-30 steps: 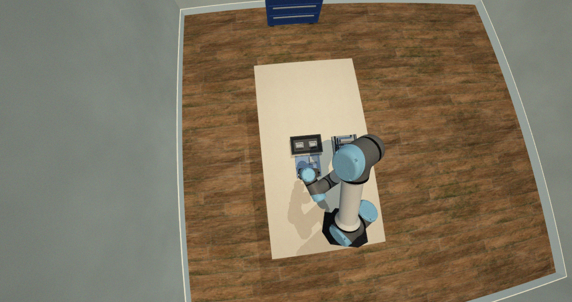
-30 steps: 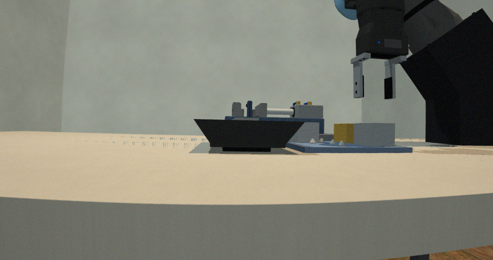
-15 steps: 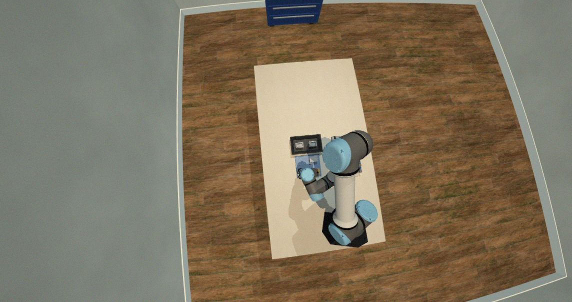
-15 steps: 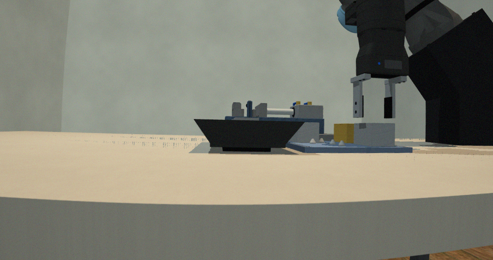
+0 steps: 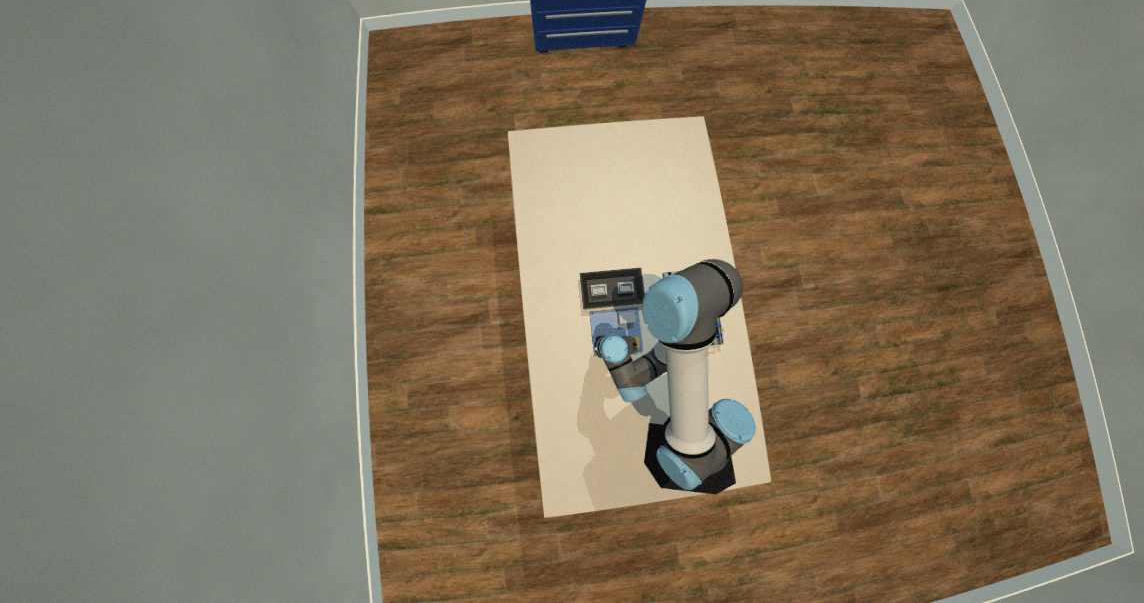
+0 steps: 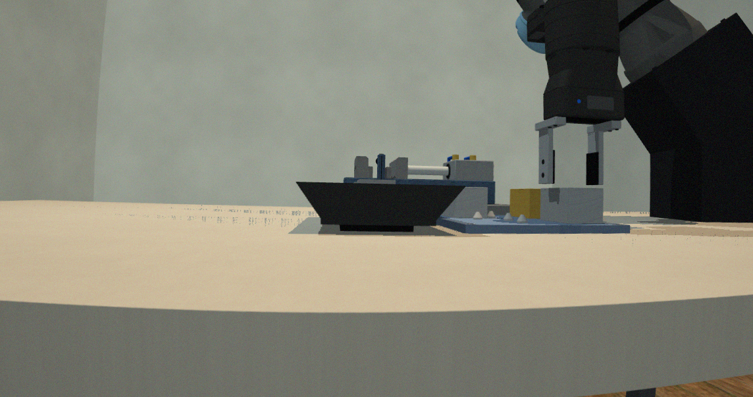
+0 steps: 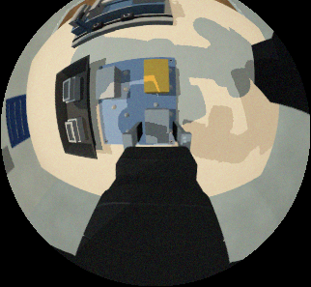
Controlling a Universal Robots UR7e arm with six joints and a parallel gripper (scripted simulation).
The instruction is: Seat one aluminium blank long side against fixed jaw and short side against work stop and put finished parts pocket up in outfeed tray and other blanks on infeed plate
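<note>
Now: hand 9 cm to the left of the brass blank, 4 cm above it and 1 cm past it. The rest, counted from my hand: hose end block (34 cm to the right, 4 cm behind, 1 cm above); vise (36 cm to the right, 5 cm ahead, 3 cm below).
</note>
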